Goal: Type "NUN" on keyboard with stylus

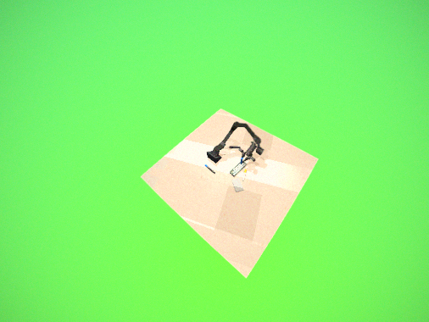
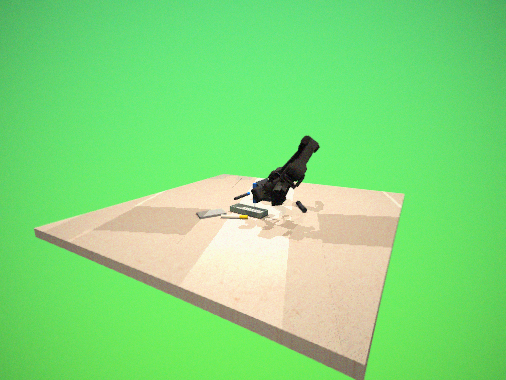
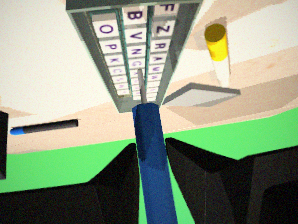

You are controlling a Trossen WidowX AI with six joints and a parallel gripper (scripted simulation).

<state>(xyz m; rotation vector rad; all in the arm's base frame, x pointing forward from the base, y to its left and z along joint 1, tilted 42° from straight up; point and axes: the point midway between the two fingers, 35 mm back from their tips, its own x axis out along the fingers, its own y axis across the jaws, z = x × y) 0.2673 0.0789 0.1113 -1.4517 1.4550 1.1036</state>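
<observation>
Now: the white marker 8 cm ahead of my gripper tip, 4 cm to the right of it and 8 cm below it. Round my gripper tip: grey stylus tip: 5 cm below; then flat grey block: 11 cm ahead, 17 cm to the right, 8 cm below; then blue stylus: 1 cm below.
</observation>
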